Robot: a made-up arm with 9 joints. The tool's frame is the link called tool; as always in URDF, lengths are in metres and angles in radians. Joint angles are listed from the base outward. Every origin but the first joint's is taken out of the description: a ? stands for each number. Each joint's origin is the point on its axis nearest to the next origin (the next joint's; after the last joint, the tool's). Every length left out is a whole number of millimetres.
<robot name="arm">
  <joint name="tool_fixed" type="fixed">
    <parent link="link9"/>
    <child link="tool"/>
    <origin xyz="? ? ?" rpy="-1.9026 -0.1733 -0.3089"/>
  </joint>
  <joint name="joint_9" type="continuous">
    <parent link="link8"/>
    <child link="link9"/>
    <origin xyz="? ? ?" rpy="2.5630 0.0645 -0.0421"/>
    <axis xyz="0 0 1"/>
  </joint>
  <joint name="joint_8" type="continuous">
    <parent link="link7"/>
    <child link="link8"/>
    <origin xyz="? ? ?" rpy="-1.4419 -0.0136 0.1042"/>
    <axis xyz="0 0 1"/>
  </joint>
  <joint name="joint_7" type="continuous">
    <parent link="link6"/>
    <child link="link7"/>
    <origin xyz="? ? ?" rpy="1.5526 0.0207 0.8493"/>
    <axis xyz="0 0 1"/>
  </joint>
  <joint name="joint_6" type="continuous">
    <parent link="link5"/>
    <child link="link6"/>
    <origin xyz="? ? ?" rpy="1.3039 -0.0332 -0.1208"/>
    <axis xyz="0 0 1"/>
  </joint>
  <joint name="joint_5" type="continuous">
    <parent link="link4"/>
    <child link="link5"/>
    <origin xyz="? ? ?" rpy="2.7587 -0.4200 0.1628"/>
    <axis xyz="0 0 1"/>
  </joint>
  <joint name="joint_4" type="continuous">
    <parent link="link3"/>
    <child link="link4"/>
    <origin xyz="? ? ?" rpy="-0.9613 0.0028 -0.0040"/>
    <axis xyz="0 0 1"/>
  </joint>
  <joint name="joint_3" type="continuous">
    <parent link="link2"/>
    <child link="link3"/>
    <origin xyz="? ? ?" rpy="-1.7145 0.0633 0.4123"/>
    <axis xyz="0 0 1"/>
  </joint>
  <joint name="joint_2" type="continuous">
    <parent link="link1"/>
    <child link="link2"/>
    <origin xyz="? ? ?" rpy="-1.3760 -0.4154 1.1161"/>
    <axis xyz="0 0 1"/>
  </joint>
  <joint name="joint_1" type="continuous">
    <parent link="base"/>
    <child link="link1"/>
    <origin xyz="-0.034 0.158 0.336" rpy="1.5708 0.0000 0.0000"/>
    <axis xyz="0 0 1"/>
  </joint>
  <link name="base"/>
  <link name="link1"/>
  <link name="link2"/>
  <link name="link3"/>
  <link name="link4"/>
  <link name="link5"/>
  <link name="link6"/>
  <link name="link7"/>
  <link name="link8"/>
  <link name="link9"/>
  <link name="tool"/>
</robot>
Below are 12 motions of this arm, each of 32 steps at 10 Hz.
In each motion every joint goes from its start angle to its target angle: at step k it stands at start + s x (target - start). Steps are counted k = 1, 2, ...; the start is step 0. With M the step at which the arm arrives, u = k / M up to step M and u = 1 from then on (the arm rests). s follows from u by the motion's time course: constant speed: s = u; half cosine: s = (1 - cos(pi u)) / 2; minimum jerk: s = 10 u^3 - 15 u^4 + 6 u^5.
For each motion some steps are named. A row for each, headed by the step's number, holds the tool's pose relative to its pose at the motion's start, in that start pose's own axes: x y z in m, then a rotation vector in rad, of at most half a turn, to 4 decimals.
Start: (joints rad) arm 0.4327 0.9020 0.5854 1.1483 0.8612 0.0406 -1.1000 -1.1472 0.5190
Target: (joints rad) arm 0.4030 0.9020 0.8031 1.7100 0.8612 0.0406 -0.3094 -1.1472 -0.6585
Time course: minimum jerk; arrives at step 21
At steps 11, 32:
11: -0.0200 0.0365 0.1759 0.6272 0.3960 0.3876
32: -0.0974 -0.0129 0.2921 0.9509 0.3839 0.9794

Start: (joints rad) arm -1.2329 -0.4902 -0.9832 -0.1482 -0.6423 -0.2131 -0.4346 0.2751 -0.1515
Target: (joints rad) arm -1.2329 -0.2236 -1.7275 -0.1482 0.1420 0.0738 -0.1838 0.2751 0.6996
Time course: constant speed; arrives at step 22
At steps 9, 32:
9: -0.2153 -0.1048 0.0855 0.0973 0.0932 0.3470
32: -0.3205 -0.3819 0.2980 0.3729 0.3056 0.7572

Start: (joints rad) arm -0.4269 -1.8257 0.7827 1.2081 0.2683 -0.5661 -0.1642 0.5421 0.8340
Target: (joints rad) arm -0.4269 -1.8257 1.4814 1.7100 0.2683 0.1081 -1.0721 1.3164 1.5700
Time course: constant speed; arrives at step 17
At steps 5, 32:
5: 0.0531 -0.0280 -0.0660 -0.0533 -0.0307 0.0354
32: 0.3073 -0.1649 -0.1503 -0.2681 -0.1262 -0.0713

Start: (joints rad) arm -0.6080 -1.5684 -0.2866 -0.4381 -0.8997 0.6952 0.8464 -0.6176 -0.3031
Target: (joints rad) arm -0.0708 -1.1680 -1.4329 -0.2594 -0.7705 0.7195 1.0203 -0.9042 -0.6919
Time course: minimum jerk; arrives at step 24
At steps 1, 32:
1: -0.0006 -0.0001 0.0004 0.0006 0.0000 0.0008
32: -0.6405 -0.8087 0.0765 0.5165 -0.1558 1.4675

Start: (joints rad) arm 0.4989 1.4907 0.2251 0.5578 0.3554 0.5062 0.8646 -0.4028 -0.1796
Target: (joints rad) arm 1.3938 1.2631 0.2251 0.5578 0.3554 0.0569 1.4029 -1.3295 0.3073
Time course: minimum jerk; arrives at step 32
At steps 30, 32:
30: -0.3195 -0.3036 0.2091 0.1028 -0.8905 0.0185
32: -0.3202 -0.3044 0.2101 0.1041 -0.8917 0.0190

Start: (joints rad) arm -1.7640 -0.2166 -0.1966 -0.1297 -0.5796 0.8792 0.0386 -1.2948 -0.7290
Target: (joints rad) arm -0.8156 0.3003 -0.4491 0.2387 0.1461 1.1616 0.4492 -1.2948 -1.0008
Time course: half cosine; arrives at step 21
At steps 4, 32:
4: -0.0911 -0.0287 0.0200 0.0093 0.1296 0.1423
32: -0.3600 -0.6388 0.6477 0.1446 1.6700 1.4100

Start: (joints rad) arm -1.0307 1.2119 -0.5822 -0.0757 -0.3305 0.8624 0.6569 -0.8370 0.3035
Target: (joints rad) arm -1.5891 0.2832 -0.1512 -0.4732 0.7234 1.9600 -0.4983 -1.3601 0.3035
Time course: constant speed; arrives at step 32
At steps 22, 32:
22: 0.2067 -0.1713 -0.2135 -0.3039 0.2690 -0.2805
32: 0.2450 -0.2721 -0.2982 -0.4919 0.1756 -0.1172

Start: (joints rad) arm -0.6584 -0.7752 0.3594 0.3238 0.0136 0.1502 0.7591 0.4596 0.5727
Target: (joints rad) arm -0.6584 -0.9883 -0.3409 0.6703 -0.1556 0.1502 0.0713 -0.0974 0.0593
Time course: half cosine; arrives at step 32
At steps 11, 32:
11: -0.0285 -0.0448 -0.0173 0.0210 0.1079 -0.0143
32: -0.0572 -0.1711 -0.1124 0.0447 0.3680 -0.0646

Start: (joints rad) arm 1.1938 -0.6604 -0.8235 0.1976 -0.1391 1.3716 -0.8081 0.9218 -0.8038
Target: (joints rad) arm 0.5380 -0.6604 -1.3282 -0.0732 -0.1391 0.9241 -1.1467 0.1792 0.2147
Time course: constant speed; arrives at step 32
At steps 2, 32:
2: -0.0087 0.0051 0.0236 0.0588 -0.0899 0.0036
32: -0.2444 -0.1339 0.1828 1.1650 -0.9246 -0.3245

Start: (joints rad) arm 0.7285 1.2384 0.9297 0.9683 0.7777 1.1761 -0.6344 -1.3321 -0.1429
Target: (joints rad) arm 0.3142 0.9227 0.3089 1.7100 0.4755 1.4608 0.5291 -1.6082 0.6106
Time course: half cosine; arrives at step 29
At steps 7, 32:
7: -0.0363 -0.0063 0.0671 0.1817 -0.2005 0.1144
32: -0.0745 -0.2985 0.1367 1.6493 -1.0177 0.5937

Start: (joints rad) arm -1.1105 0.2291 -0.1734 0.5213 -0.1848 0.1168 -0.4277 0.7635 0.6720
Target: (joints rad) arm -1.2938 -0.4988 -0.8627 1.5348 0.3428 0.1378 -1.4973 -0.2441 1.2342
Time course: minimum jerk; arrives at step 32
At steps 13, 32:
13: 0.1947 -0.1386 0.0234 0.0509 -0.4594 -0.3375
32: 0.4652 -0.2468 0.2390 -0.0084 -1.2674 -0.8918

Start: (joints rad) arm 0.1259 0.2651 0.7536 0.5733 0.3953 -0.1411 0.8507 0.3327 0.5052
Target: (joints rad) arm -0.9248 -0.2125 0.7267 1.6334 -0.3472 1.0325 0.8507 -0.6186 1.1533
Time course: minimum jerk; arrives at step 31
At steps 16, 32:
16: -0.0400 -0.2067 -0.5284 -0.4305 -1.0660 0.2874
32: 0.1650 -0.7121 -0.6906 -1.1069 -1.5825 0.6890

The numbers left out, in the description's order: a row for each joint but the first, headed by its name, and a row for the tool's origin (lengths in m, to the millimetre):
tool: 0.165 -0.071 0.000
joint_9: -0.063 0.150 0.000
joint_8: 0.016 0.334 0.000
joint_7: -0.154 0.078 0.000
joint_6: 0.034 -0.026 0.000
joint_5: -0.326 -0.165 0.000
joint_4: -0.006 0.124 0.000
joint_3: -0.023 0.016 0.000
joint_2: -0.101 0.007 0.000

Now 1 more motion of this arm.
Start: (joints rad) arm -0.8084 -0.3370 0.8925 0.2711 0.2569 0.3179 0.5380 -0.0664 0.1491
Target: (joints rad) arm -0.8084 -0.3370 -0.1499 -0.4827 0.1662 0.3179 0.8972 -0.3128 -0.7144
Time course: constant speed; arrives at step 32
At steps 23, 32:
23: -0.1729 -0.1176 0.5776 0.4612 1.1921 0.6459
32: -0.0597 -0.2345 0.7959 0.6275 1.6485 0.9270

